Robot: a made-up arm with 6 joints. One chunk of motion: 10 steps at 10 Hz.
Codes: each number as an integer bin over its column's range. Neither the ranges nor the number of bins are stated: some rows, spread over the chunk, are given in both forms.
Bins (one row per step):
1: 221 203 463 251 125 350
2: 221 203 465 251 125 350
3: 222 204 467 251 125 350
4: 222 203 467 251 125 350
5: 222 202 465 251 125 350
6: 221 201 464 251 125 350
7: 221 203 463 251 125 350
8: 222 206 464 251 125 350
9: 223 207 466 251 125 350
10: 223 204 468 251 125 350
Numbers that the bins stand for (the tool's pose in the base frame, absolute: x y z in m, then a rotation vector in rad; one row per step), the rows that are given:
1: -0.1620 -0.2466 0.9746 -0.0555 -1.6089 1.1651
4: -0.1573 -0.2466 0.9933 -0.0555 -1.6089 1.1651
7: -0.1620 -0.2466 0.9746 -0.0555 -1.6089 1.1651
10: -0.1526 -0.2419 0.9980 -0.0555 -1.6089 1.1651
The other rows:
2: -0.1620 -0.2466 0.9840 -0.0555 -1.6089 1.1651
3: -0.1573 -0.2419 0.9933 -0.0555 -1.6089 1.1651
5: -0.1573 -0.2513 0.9840 -0.0555 -1.6089 1.1651
6: -0.1620 -0.2560 0.9793 -0.0555 -1.6089 1.1651
8: -0.1573 -0.2325 0.9793 -0.0555 -1.6089 1.1651
9: -0.1526 -0.2278 0.9886 -0.0555 -1.6089 1.1651

